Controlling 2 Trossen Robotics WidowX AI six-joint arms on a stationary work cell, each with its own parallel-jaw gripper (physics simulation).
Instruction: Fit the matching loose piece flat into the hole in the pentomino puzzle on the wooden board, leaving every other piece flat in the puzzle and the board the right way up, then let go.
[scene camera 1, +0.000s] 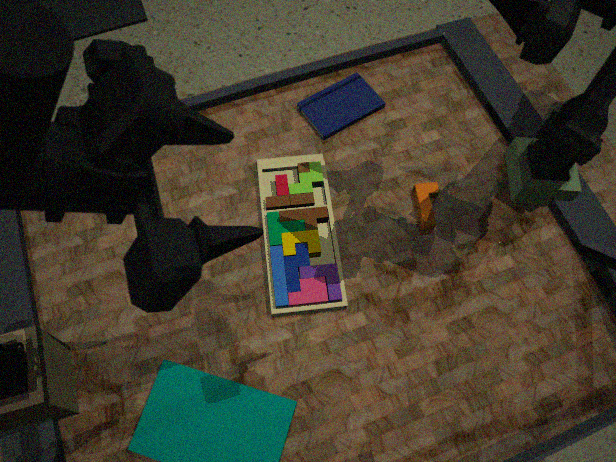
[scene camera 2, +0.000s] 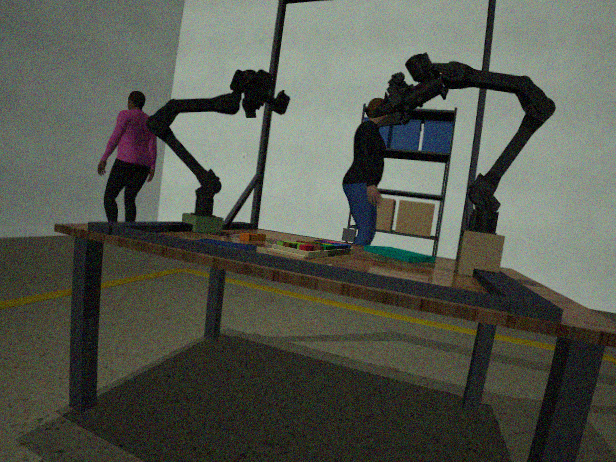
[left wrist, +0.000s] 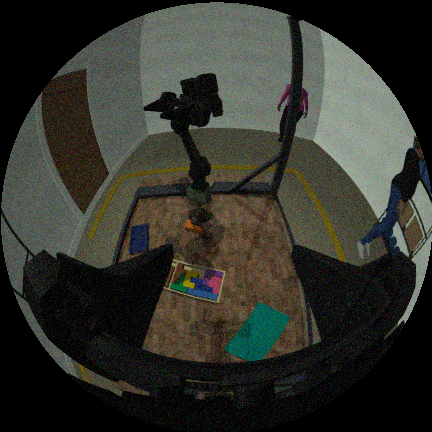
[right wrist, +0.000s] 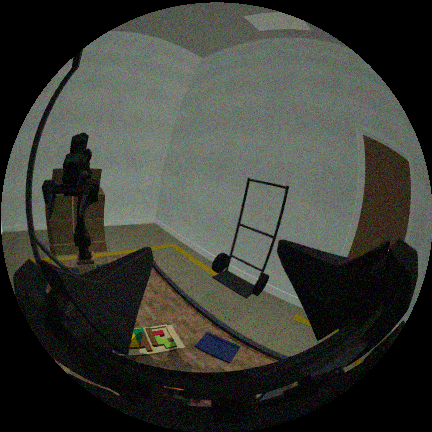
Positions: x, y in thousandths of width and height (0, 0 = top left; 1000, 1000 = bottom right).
Labels:
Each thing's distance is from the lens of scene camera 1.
my left gripper (scene camera 1: 399, 397): 0.42 m
orange L-shaped piece (scene camera 1: 686, 417): 0.89 m

